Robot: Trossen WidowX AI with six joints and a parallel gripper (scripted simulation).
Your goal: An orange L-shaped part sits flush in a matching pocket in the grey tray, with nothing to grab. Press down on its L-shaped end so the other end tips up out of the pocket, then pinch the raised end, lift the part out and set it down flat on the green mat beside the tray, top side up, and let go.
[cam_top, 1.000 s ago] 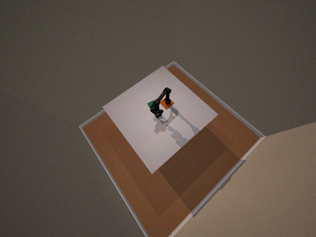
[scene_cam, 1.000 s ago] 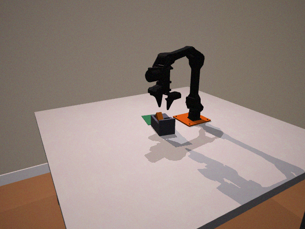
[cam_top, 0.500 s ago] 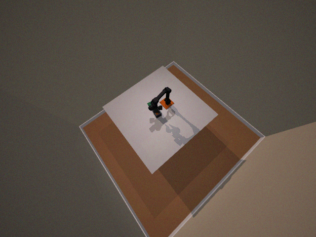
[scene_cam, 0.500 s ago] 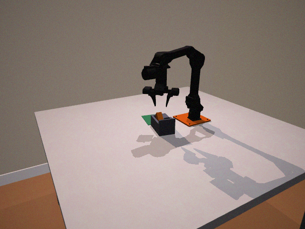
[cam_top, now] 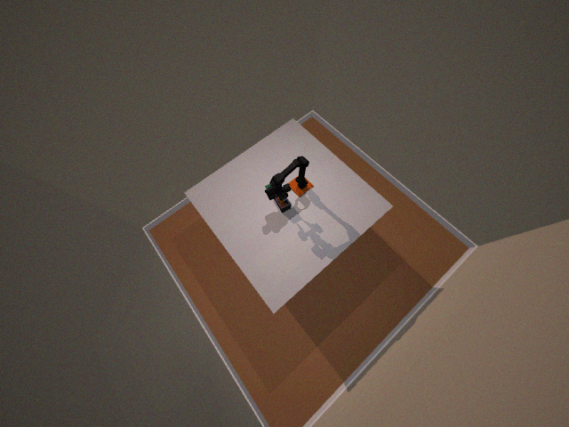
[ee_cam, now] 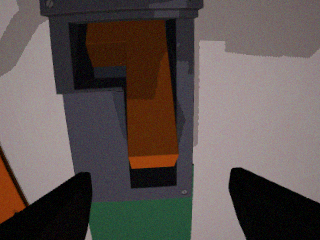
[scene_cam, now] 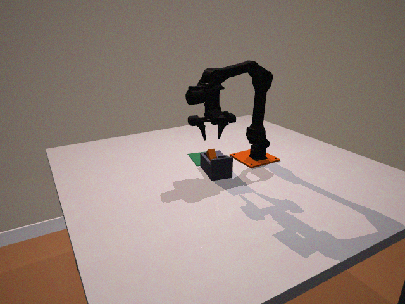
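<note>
Now: the orange L-shaped part 10 mm behind my gripper tip, 30 mm to the left of it and 100 mm below it. From my gripper tip the other things lie so: green mat 30 mm behind, 150 mm to the right, 160 mm below.
</note>
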